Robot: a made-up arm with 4 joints. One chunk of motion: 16 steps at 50 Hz.
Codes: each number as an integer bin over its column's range. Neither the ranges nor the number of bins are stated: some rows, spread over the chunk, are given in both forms.
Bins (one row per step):
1: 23 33 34 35
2: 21 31 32 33
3: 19 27 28 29
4: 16 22 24 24
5: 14 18 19 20
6: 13 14 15 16
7: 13 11 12 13
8: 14 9 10 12
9: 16 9 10 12
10: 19 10 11 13
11: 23 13 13 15
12: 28 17 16 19
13: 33 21 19 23
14: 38 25 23 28
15: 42 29 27 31
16: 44 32 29 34
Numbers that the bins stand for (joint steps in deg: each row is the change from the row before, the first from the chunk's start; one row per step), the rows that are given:
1: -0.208 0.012 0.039 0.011
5: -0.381 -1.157 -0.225 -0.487
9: -0.343 -1.859 -0.384 -0.752
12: -0.112 -1.235 -0.278 -0.520
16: 0.195 -0.066 -0.049 -0.022
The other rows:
2: -0.247 -0.144 0.004 -0.055
3: -0.285 -0.456 -0.067 -0.188
4: -0.343 -0.845 -0.137 -0.354
6: -0.400 -1.469 -0.296 -0.619
7: -0.400 -1.703 -0.349 -0.719
8: -0.381 -1.859 -0.384 -0.752
10: -0.285 -1.781 -0.366 -0.719
11: -0.208 -1.547 -0.331 -0.652
13: -0.016 -0.923 -0.225 -0.387
14: 0.080 -0.612 -0.155 -0.221
15: 0.157 -0.300 -0.084 -0.122

